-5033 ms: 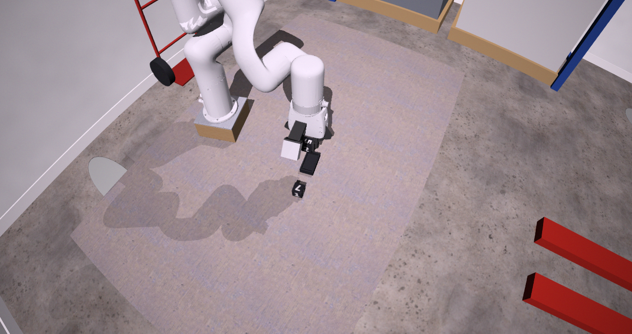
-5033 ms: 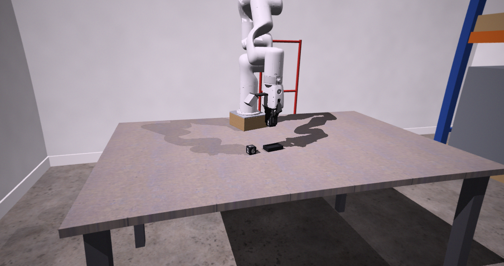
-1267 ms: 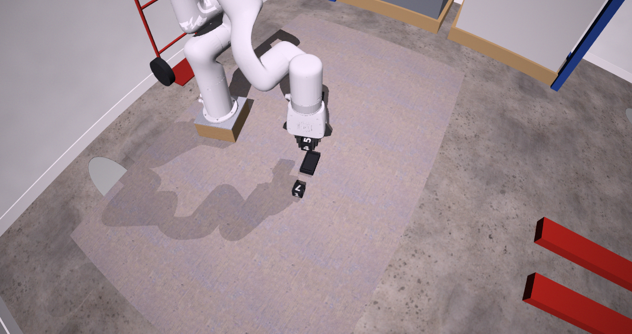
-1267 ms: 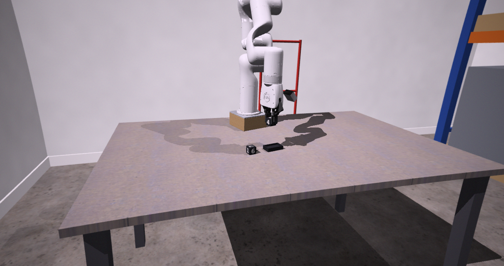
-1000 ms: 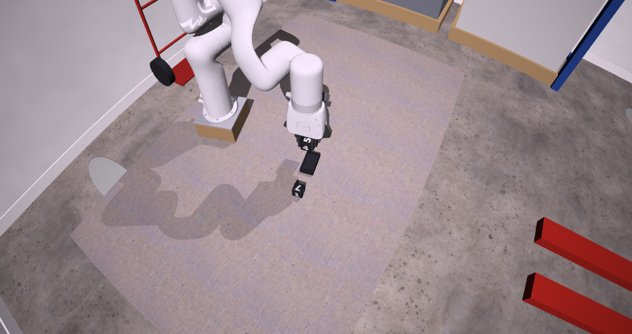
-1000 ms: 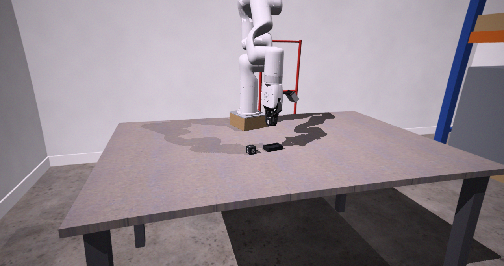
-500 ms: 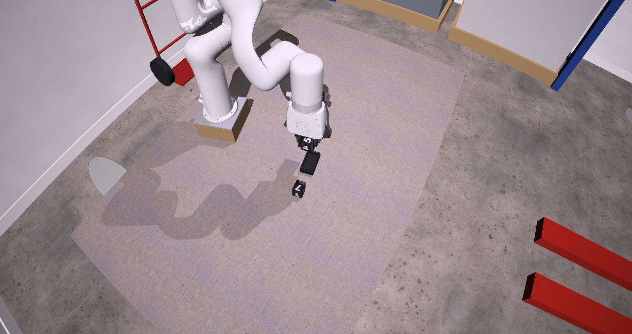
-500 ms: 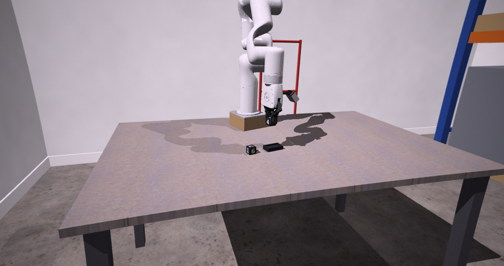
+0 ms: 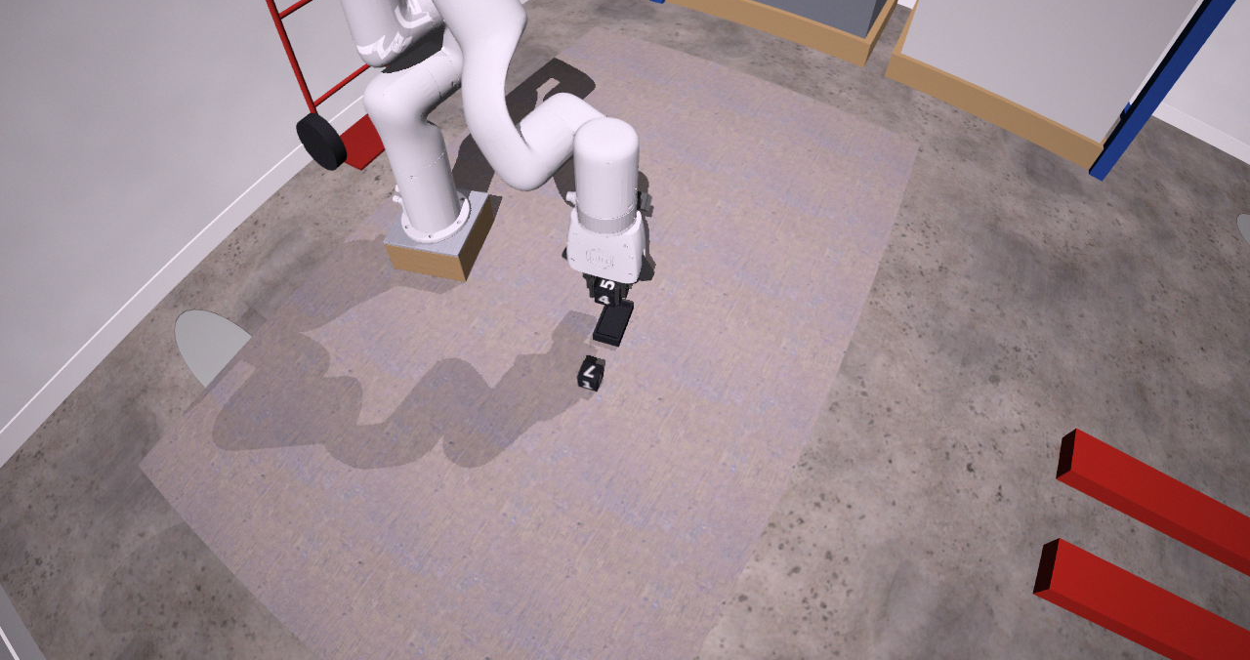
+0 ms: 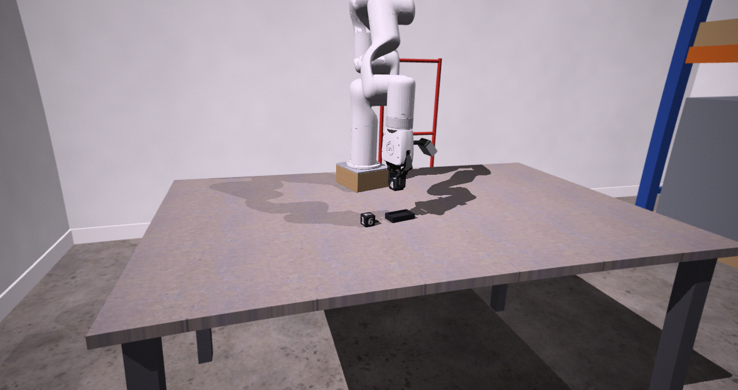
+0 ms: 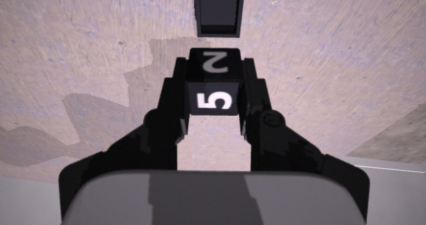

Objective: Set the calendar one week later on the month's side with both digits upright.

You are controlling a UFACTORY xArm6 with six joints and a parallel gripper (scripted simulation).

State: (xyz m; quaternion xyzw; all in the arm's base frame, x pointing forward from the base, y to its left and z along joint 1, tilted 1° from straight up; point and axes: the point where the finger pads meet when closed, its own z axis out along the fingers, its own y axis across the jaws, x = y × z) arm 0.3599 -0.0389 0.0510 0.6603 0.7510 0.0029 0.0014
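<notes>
My gripper is now 11 cm above the black tray and 2 cm to the right of it.
</notes>
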